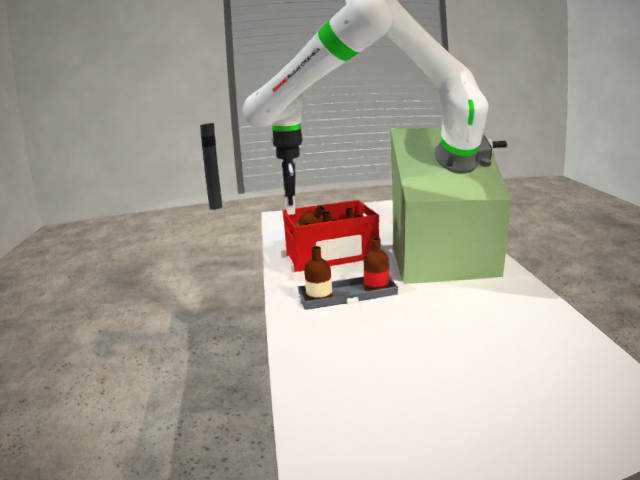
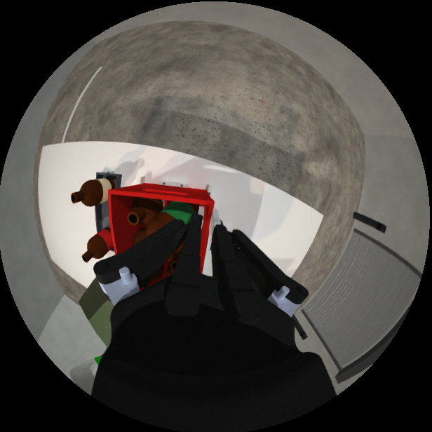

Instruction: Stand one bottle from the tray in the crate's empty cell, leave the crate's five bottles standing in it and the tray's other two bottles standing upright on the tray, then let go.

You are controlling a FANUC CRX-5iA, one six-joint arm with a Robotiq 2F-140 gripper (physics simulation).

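Places are measured from the arm's base along level axes (x ahead, y left, z up), in centimetres.
Pixels of known places: gripper, fingertip midpoint: (image 1: 290, 213); arm's base, link origin: (image 1: 457, 157).
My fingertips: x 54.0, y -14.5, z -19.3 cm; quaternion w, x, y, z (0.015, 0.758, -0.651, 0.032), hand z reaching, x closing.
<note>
For each thing: its top centre in the pictures, then the offset to it from my fingertips. "spot": a spot on its surface instead. Level surfaces: height alone.
- red crate, top centre: (image 1: 329, 212) dx -12.6, dy +6.3, dz +1.1 cm
- dark tray, surface spot: (image 1: 330, 300) spot: dx -9.1, dy +36.1, dz -14.6 cm
- cream-labelled bottle, top centre: (image 1: 316, 247) dx -6.3, dy +31.7, dz -0.4 cm
- red-labelled bottle, top centre: (image 1: 376, 239) dx -23.4, dy +29.1, dz -0.4 cm
- white table, surface height: dz -16.4 cm
My gripper (image 1: 290, 206) (image 2: 206, 214) points down at the left end of the red crate (image 1: 305, 250) (image 2: 150, 192), its fingers nearly together and shut on that end wall near the rim. In the crate, a brown bottle with a green label (image 1: 310, 218) (image 2: 177, 212) leans far over beside the gripped wall, its neck toward the other bottles. Other brown necks (image 1: 349, 212) show inside; fingers and walls hide part of the crate. On the dark tray (image 1: 330, 300) (image 2: 100, 212) stand a cream-labelled bottle (image 1: 317, 273) (image 2: 92, 192) and a red-labelled bottle (image 1: 376, 263) (image 2: 100, 245), both upright.
The tray lies in front of the crate on the white table (image 1: 439, 361) (image 2: 60, 200). The green robot pedestal (image 1: 449, 237) (image 2: 97, 310) stands to the right of the crate. The table's left edge runs close to the crate's gripped end.
</note>
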